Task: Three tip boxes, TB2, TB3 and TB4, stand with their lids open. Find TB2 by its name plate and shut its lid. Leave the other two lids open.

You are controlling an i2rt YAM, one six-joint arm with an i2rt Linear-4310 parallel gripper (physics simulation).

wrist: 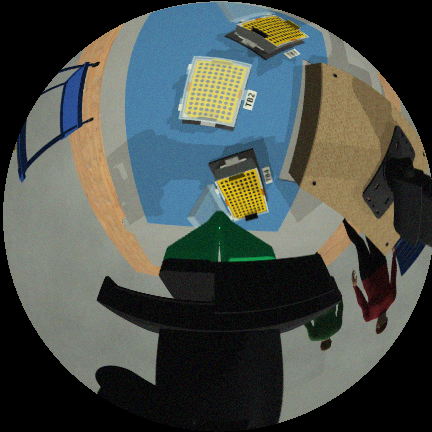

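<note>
Tip box TB2, with its name plate on the right, stands at the upper middle. Its clear lid lies down over the yellow rack. Tip box TB3 is near the top edge; its plate is small and blurred. Its clear lid stands open behind it, cut by the view's edge. Tip box TB4, with its plate, is below TB2. Its clear lid stands open to the left. My gripper has its green fingers together, shut and empty, below TB2 in the view, its tips overlapping the area beside TB4's lid.
The boxes stand on a blue mat. A brown board with a dark raised edge is on the right, with a black arm mount on it. A blue-framed object is beyond the wooden edge on the left. Two figures show at lower right.
</note>
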